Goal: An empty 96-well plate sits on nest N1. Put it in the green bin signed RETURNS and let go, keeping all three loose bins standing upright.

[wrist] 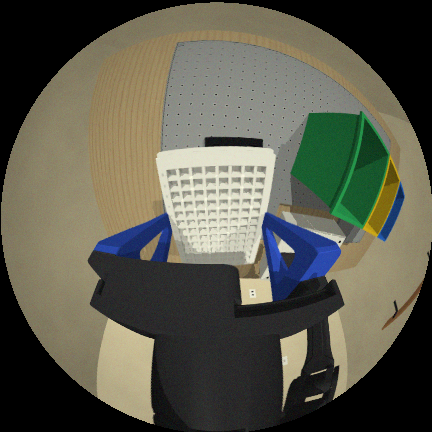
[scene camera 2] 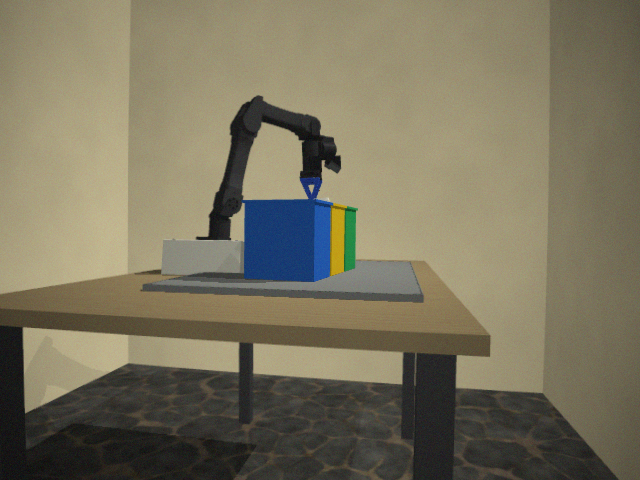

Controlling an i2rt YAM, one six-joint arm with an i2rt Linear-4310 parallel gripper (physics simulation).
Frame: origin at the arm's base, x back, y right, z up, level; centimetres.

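Seen in the pictures: gripper, fingertip midpoint: (wrist: pixel 216 217); arm's base at its link origin: (scene camera 2: pixel 218 243).
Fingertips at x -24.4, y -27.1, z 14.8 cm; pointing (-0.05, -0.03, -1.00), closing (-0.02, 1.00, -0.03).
Note:
Pixels of each thing's top centre, then the offset from my fingertips to it. Level surfaces: height alone.
- white 96-well plate at its top centre: (wrist: pixel 216 231) dx +0.4, dy +0.0, dz +1.4 cm
- black nest at its top centre: (wrist: pixel 233 174) dx +2.0, dy +3.1, dz -20.1 cm
- green bin at its top centre: (wrist: pixel 369 177) (scene camera 2: pixel 323 207) dx -6.3, dy +24.5, dz -3.7 cm
- yellow bin at its top centre: (scene camera 2: pixel 307 204) (wrist: pixel 386 201) dx -3.5, dy +37.5, dz -3.7 cm
- blue bin at its top centre: (scene camera 2: pixel 288 201) (wrist: pixel 393 214) dx -0.7, dy +50.5, dz -3.7 cm
- grey perforated board at its surface level: dz -21.6 cm
- wooden table at its surface level: dz -23.0 cm
The white 96-well plate (wrist: pixel 216 156) is between the blue fingers of my gripper (scene camera 2: pixel 311 198) (wrist: pixel 216 217), which is shut on its two sides. The plate is raised above the table; in the scene view a small white bit of it (scene camera 2: pixel 327 199) shows over the bins. The black nest (wrist: pixel 233 142) shows partly beyond the plate's far edge, lower down. The green bin (scene camera 2: pixel 350 239) (wrist: pixel 325 155) stands upright, to the right of the plate in the wrist view. Its RETURNS sign does not show. The yellow bin (scene camera 2: pixel 337 239) and the blue bin (scene camera 2: pixel 279 240) also stand upright.
The three bins stand in a close row, green, yellow (wrist: pixel 384 200), blue (wrist: pixel 394 215), with open tops. They stand on the grey perforated board (scene camera 2: pixel 382 281) (wrist: pixel 215 90) on the wooden table (scene camera 2: pixel 258 321) (wrist: pixel 125 125). A pale box (scene camera 2: pixel 201 256) is under the arm's base.

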